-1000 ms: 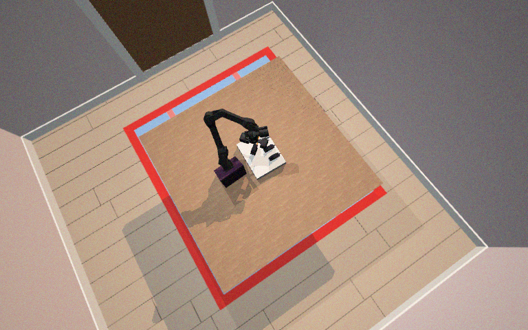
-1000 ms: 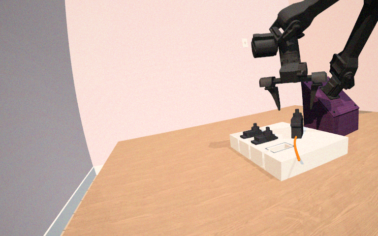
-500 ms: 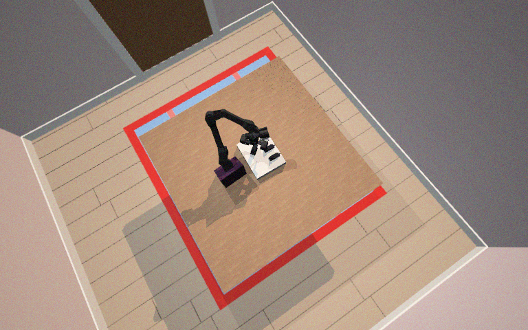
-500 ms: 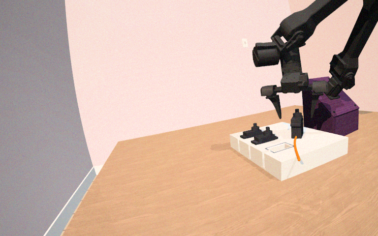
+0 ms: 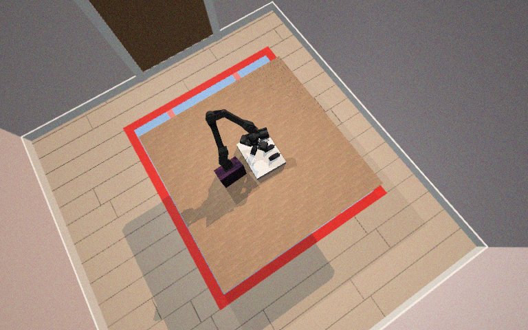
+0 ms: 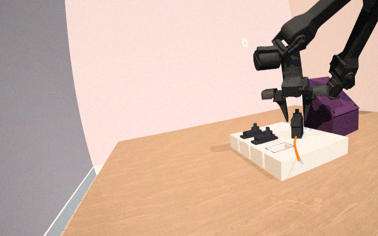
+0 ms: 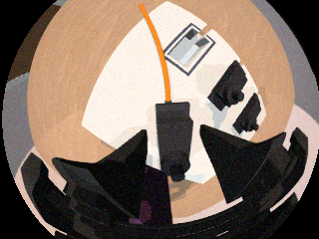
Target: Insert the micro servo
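Now: gripper tip 70 mm above the white deck, 40 mm to the left of it and 20 mm past it.
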